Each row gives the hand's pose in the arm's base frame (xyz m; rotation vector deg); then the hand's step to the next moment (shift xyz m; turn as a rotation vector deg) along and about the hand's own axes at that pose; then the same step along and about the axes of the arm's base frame.
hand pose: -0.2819 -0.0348 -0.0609 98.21 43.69 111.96
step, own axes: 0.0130 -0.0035 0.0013 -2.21 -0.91 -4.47
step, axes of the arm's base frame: -0.0007 0.0112 0.0076 -4.14 -1.28 -2.64
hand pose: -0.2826 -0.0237 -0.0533 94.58 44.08 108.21
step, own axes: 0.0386 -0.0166 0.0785 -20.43 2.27 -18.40
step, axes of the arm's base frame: 0.0730 0.0453 0.0232 -15.63 -17.46 -14.55
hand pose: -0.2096 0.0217 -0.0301 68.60 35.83 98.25
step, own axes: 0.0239 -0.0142 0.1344 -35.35 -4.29 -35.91
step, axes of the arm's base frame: 0.1259 0.0149 0.0526 -27.52 -26.17 -33.40
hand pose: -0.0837 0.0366 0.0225 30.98 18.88 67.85
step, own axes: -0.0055 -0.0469 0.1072 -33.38 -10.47 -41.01
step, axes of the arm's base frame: 0.0899 -0.0420 0.0623 -24.61 -24.86 -41.01
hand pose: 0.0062 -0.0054 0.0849 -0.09 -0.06 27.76
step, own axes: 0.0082 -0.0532 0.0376 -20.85 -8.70 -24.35
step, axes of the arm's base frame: 0.0320 -0.0432 0.0377 -14.36 -17.44 -24.35
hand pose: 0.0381 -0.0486 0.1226 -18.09 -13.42 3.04
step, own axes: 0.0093 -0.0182 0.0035 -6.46 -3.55 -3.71
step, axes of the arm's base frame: 0.0085 -0.0154 0.0110 -5.35 -5.06 -3.73
